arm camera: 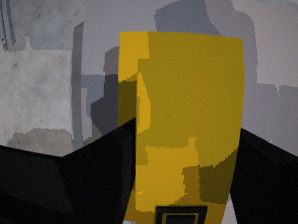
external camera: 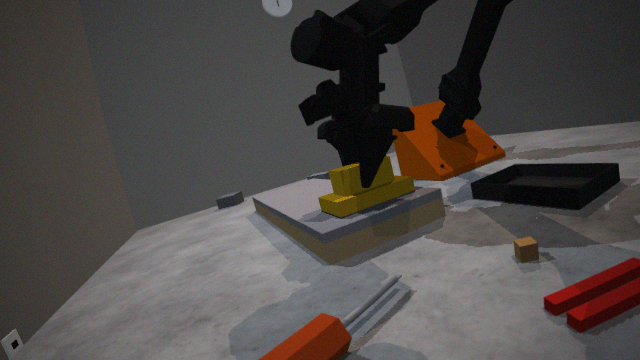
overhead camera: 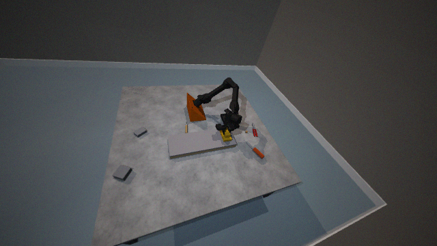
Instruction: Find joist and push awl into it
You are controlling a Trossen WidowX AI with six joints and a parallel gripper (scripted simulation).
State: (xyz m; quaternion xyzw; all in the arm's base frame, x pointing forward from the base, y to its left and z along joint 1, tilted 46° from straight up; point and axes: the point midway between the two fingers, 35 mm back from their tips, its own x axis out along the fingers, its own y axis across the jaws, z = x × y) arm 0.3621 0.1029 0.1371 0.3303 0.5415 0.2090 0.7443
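My gripper tip is 4 cm past the indicator light and 3 cm below it. The rest, counted from my gripper tip: black tray 22 cm behind, 14 cm to the left, 5 cm below; then yellow stud finder 2 cm behind, 2 cm above; then small tan cube 3 cm behind, 23 cm to the left, 6 cm below.
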